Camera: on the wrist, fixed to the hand. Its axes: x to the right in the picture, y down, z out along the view.
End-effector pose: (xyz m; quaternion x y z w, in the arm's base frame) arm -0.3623 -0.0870 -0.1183 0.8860 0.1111 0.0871 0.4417
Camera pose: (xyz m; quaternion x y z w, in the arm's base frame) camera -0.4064 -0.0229 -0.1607 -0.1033 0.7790 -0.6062 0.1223
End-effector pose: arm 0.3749 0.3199 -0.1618 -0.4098 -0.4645 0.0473 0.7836
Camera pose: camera 0.3627 0.2360 -0.1359 -0.4514 0.5557 0.6959 0.0560
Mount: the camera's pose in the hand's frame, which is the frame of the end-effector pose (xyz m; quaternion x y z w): -0.0272 -0.0768 -0.0348 0.0188 0.1976 0.9801 0.0037
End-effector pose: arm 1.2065 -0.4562 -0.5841 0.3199 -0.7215 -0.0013 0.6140
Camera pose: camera 1.2738 -0.4911 -0.6299 -0.6942 -0.1949 0.6786 0.1401
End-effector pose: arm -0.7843 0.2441 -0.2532 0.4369 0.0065 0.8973 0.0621
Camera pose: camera -0.7869 0.3186 -0.3011 0.1682 0.3991 -0.1504 0.8887
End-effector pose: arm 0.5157 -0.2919 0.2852 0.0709 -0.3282 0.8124 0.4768
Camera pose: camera 0.6002 -0.2655 0.2824 0.4730 -0.0388 -0.4905 0.7309
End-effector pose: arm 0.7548 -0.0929 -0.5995 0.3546 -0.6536 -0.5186 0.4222
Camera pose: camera 0.7994 -0.0977 -0.6759 -0.5288 -0.2763 0.4942 0.6323
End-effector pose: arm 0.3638 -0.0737 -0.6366 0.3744 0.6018 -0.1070 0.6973
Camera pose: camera 0.2844 -0.1128 -0.6416 -0.6255 0.2289 -0.7457 0.0185
